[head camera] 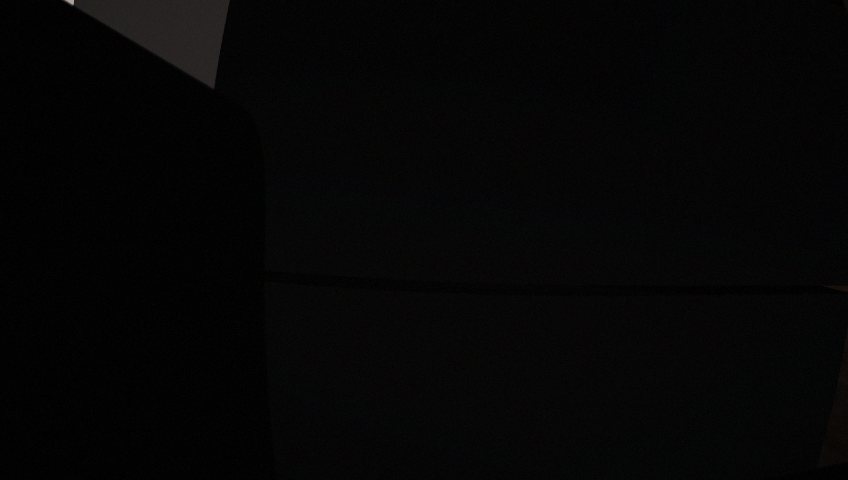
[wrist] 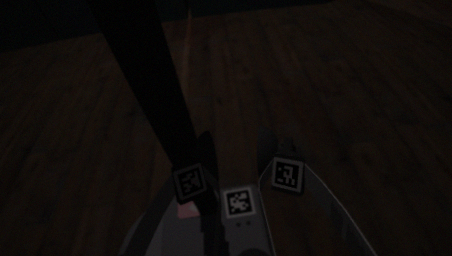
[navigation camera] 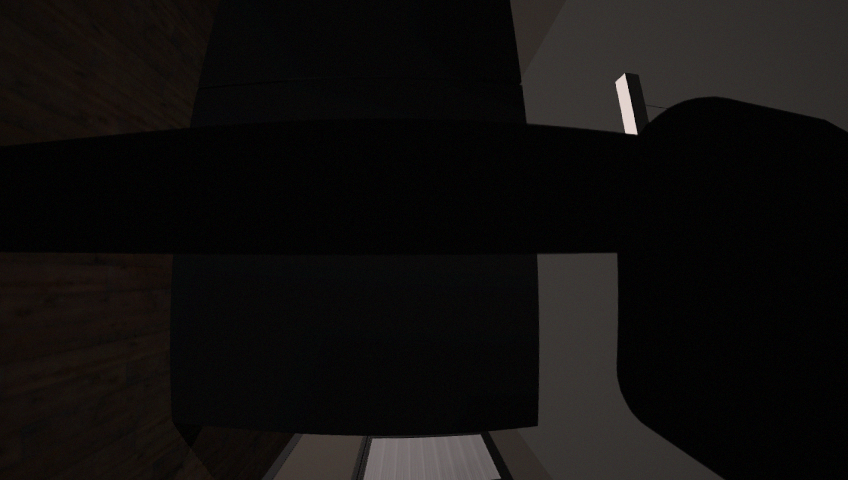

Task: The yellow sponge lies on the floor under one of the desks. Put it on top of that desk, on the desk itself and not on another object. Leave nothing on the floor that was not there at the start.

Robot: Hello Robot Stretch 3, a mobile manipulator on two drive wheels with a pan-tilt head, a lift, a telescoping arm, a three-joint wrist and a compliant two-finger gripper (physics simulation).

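Frame: origin at the robot's base, x ahead, y up, z right, level; metres.
Seen in the pictures: gripper, fingertip midpoint: (wrist: 236, 146).
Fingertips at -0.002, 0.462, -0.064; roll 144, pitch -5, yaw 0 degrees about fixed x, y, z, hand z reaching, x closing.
A point is followed by its place in that frame, as x, y, z.
My gripper (wrist: 236, 146) @(-0.002, 0.462, -0.064) shows in the wrist view with its two dark fingertips apart. It is open, with wooden floor showing through the gap between the fingertips. No yellow sponge shows in the three views. No desk can be made out for certain; the head camera view is almost wholly dark.
A tall, near-black panelled surface (head camera: 535, 178) @(0.130, 1.132, -1.442) (navigation camera: 357, 339) @(0.333, 1.012, -1.432) stands close by. A black shape (navigation camera: 357, 184) crosses in front of it. Wooden floor (navigation camera: 77, 333) @(0.241, 0.000, -0.961) (wrist: 325, 90) @(0.427, 0.001, -0.581) lies beside it. A hanging lamp (navigation camera: 626, 107) @(-0.608, 2.078, -0.934) and a pale window-like panel (navigation camera: 431, 457) @(1.840, 1.454, -2.647) show in the navigation view.
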